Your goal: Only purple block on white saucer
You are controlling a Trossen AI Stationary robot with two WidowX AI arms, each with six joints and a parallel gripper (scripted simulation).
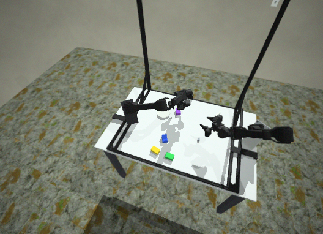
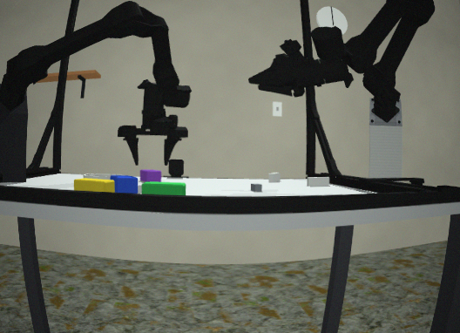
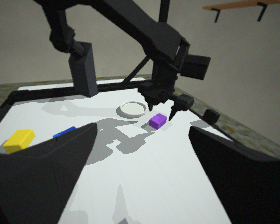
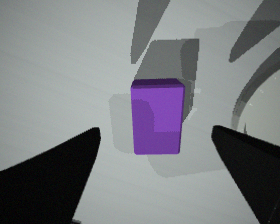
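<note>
My right gripper is now 6 cm above the purple block. Also, from my right hand: small grey cube 24 cm ahead, 21 cm to the left, 7 cm below; then blue block 30 cm ahead, 6 cm to the right, 6 cm below; then white saucer 13 cm to the right, 7 cm below, 4 cm ahead.
</note>
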